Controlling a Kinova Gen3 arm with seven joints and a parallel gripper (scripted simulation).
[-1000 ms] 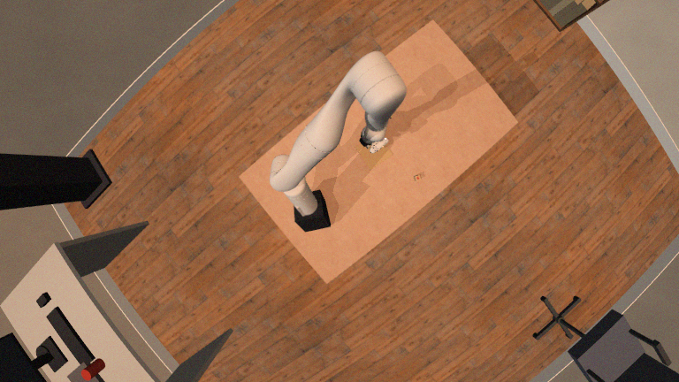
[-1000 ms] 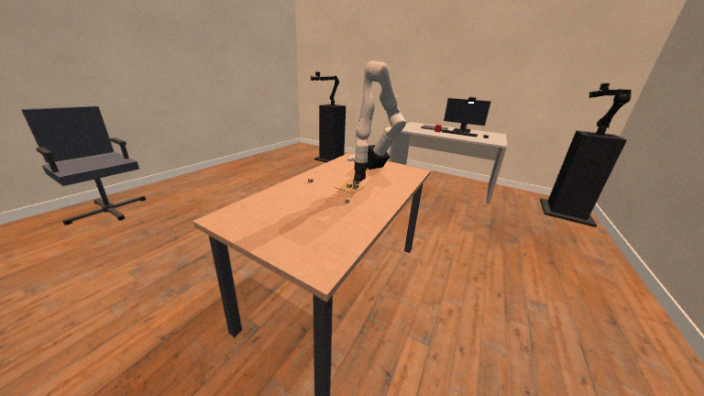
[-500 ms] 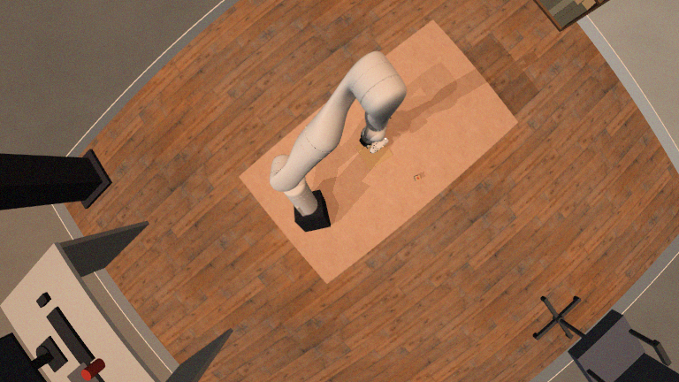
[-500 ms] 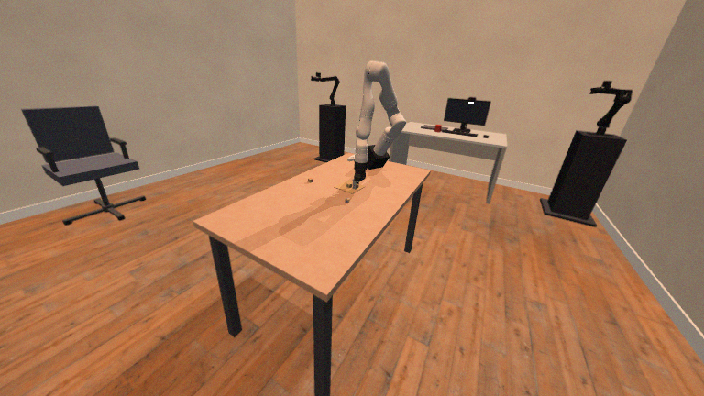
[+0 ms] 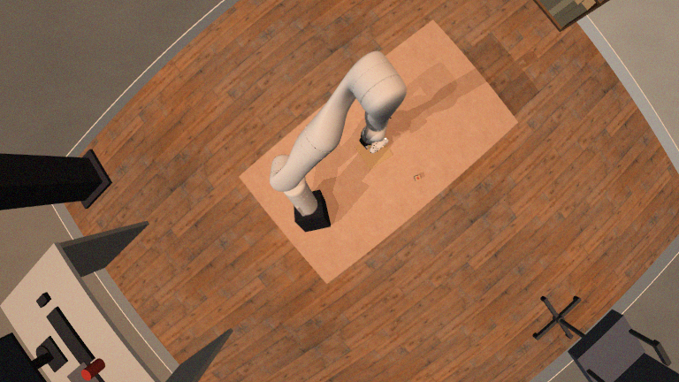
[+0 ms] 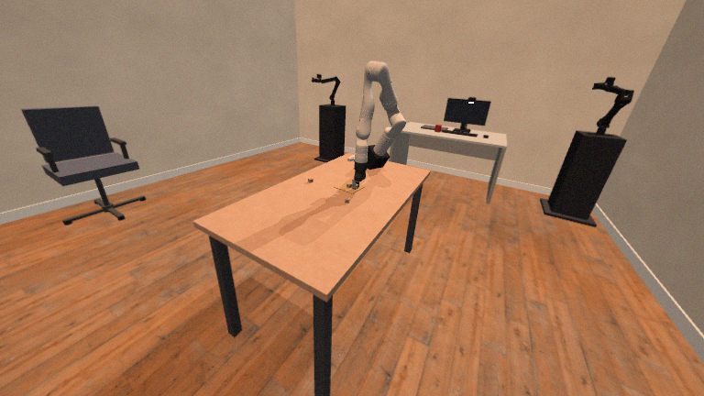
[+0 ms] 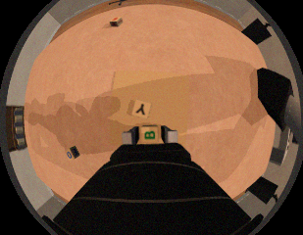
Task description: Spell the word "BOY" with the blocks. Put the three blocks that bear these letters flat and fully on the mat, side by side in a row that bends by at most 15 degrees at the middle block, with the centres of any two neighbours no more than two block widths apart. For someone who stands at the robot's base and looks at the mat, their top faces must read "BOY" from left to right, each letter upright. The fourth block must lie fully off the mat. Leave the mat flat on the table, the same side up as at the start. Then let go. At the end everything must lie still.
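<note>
My gripper is now 40 mm to the left of the mat and 20 mm above it.
</note>
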